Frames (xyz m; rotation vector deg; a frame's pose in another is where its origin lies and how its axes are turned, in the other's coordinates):
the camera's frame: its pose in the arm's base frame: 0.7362 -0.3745 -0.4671 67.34 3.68 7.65
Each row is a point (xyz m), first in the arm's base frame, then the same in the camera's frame.
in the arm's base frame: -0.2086 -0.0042 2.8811
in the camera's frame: -0.8193 3.2971 0.8354
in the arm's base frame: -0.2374 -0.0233 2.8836
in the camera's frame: -0.8504 3.2942 0.8504
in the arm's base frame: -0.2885 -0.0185 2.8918
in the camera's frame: -0.9002 3.3073 0.8430
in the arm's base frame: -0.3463 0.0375 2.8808
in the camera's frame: -0.9499 3.3224 0.7806
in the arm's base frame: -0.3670 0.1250 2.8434
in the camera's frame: -0.9591 3.3225 0.6837
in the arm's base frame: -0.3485 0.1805 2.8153
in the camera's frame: -0.9336 3.3162 0.6243
